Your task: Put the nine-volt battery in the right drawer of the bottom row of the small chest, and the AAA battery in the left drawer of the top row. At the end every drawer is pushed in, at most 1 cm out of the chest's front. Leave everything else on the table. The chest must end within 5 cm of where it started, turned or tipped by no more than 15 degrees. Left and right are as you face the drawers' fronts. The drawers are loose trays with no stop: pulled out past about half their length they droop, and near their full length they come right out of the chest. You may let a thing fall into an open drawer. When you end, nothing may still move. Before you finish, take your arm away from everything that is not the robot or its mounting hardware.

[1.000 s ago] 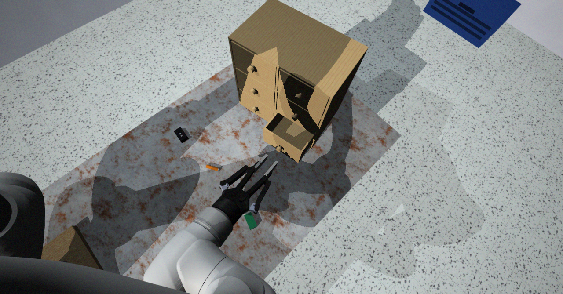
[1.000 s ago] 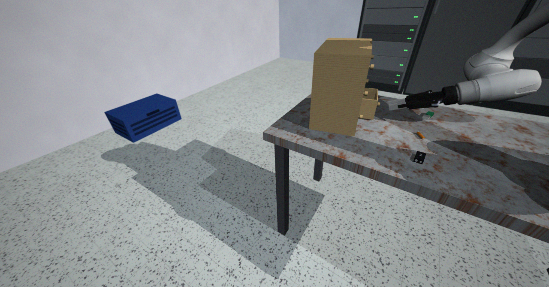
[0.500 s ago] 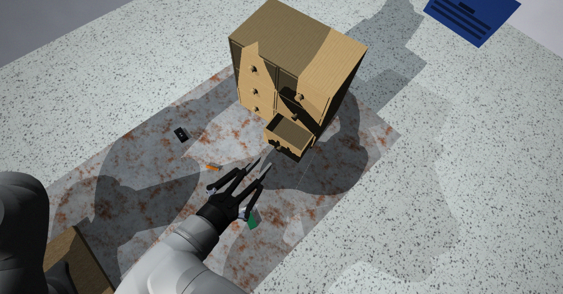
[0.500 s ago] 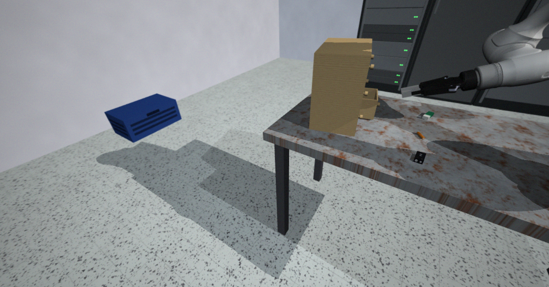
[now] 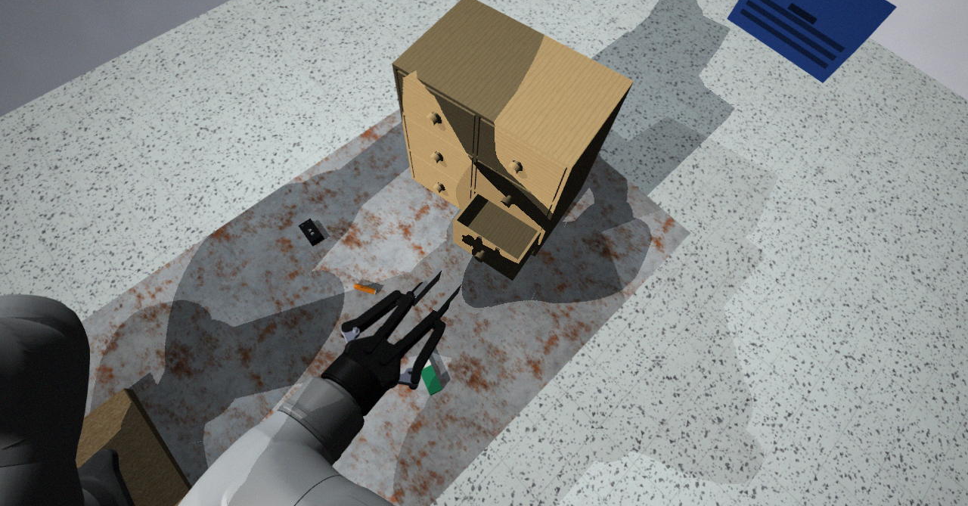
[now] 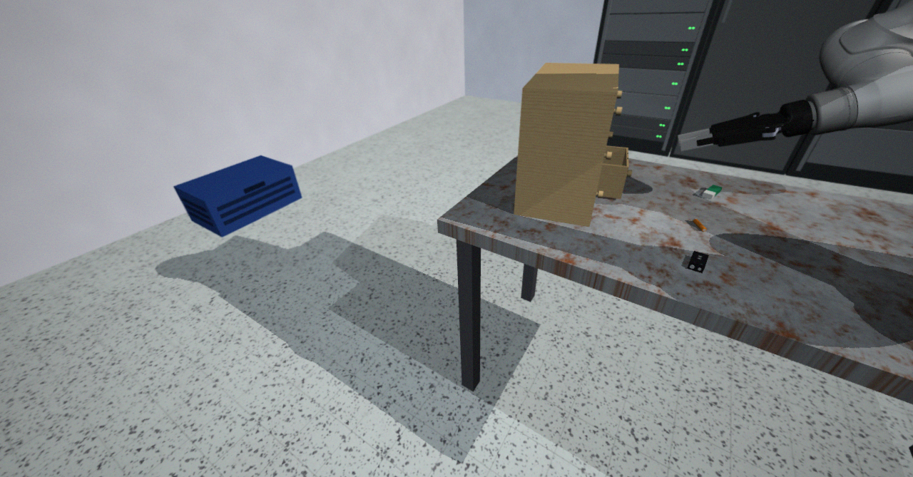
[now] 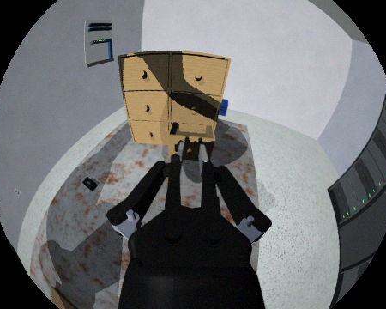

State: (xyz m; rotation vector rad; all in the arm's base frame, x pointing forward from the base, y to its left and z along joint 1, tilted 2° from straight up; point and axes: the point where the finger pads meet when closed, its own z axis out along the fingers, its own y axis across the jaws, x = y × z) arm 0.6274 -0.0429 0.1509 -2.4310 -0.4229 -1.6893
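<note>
My hand is 100 mm past the black nine-volt battery, 300 mm to the right of it and 150 mm above it. From my hand the other things lie so: green-and-white nine-volt battery: 70 mm behind, 60 mm to the right, 160 mm below; then orange AAA battery: 80 mm behind, 130 mm to the left, 160 mm below.
</note>
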